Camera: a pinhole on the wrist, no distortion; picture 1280 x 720 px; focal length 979.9 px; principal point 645.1 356.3 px. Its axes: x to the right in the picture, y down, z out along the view. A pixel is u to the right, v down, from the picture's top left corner.
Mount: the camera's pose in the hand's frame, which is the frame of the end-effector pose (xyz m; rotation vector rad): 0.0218 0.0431 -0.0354 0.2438 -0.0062 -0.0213
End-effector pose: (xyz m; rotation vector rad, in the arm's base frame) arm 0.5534 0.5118 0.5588 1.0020 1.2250 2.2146
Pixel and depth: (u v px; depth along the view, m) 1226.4 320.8 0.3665
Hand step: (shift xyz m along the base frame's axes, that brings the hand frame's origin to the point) 0.0872 0.3609 0.1505
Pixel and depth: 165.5 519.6 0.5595
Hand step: 0.5669 0.1236 0.0914
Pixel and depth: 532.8 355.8 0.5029
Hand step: 0.3696 0.2636 0.0784
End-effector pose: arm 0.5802 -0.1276 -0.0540 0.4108 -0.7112 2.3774
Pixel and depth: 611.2 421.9 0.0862
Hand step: -0.0260 -0.0388 0.0373
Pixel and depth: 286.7 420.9 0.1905
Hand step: 0.0479 -0.1186 0.0967
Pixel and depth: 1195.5 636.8 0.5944
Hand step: -0.2399 -0.2100 0.6063
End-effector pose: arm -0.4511 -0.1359 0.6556 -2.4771 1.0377 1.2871
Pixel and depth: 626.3 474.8 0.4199
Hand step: -0.2427 0.1679 -0.2466
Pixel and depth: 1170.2 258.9 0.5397
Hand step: -0.1009 0.1612 -0.5523
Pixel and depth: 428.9 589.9 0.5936
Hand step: -0.4467 0.2760 -0.2611
